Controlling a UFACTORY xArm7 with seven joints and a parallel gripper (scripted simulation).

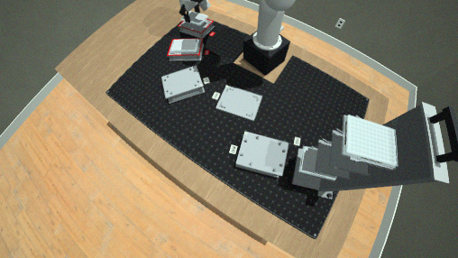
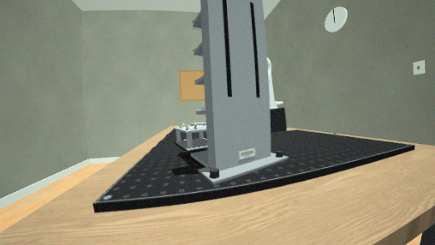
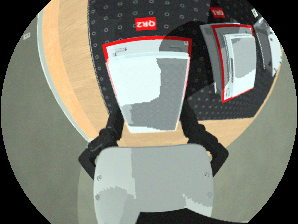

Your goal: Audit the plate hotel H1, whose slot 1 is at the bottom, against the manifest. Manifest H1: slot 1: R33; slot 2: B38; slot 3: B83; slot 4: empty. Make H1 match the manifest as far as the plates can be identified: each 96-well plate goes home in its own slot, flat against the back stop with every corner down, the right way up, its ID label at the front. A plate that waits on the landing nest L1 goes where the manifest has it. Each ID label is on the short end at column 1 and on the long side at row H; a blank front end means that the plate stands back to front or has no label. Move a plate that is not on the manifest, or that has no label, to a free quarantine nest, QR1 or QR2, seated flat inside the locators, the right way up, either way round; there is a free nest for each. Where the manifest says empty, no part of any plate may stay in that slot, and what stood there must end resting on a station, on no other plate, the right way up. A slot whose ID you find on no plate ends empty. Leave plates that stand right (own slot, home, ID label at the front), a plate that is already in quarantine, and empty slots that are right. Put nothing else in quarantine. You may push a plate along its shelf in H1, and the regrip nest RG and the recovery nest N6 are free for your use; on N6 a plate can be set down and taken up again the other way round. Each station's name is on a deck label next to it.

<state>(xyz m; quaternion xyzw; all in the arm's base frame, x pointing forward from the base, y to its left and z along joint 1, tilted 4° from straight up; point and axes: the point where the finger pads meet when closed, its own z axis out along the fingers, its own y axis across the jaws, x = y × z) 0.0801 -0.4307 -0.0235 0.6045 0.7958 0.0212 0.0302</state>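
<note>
Now: hand 5 cm above the red-edged quarantine nest and 1 cm to the right of it. From my hand the other things lie so: grey plate: 89 cm to the left, 22 cm ahead, 3 cm above; white 96-well plate: 89 cm to the left, 26 cm above, 22 cm ahead; plate hotel H1: 96 cm to the left, 18 cm ahead, 12 cm above.
</note>
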